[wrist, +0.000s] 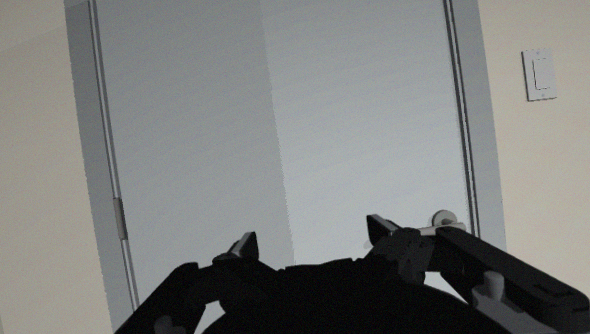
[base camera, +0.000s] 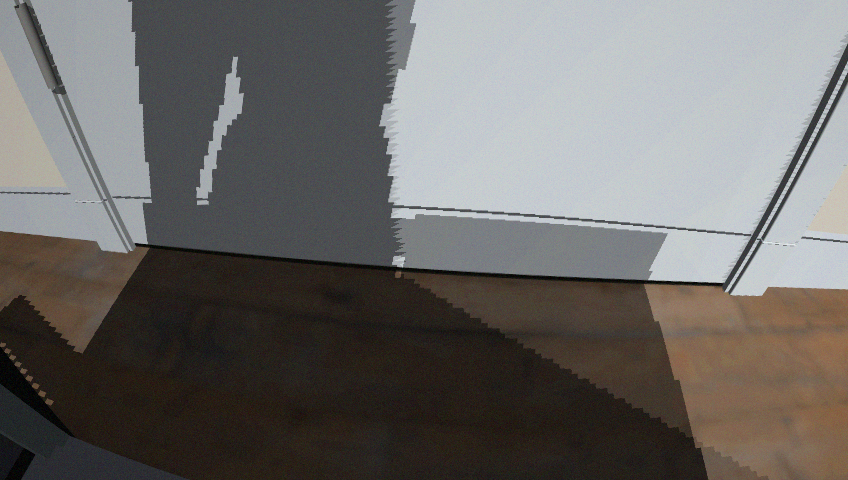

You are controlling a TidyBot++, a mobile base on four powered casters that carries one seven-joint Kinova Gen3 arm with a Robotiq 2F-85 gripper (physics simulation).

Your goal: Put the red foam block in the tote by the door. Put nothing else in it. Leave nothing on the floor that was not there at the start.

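Places are measured from the arm's base along level axes (x ahead, y left, z up), in centimetres.
Where they show: gripper, fingertip midpoint: (wrist: 312, 235).
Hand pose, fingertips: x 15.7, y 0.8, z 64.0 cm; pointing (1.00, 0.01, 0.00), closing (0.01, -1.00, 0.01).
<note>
Each offset is from my fingertips to the top centre of the thing. "*": to the spot under its first point. Level surfaces: height alone.
A pale grey door (base camera: 565, 118) (wrist: 200, 125) stands shut in its frame, close in front of the base. Its lever handle {* dx +26.2, dy -28.4, dz -10.9 cm} (wrist: 444, 222) shows at the lower right of the wrist view, partly hidden behind the right finger. My gripper (wrist: 312, 235) is open, with its two fingertips wide apart and no thing between them; the door shows behind it. The red foam block and the tote do not show in either view.
The wooden floor {dz -103.7 cm} (base camera: 773, 368) runs up to the foot of the door, with dark shadows across it. A light switch {dx +29.6, dy -56.9, dz +24.0 cm} (wrist: 542, 75) is on the beige wall (wrist: 540, 165) right of the door. A dark part of the base (base camera: 89, 460) shows at the lower left.
</note>
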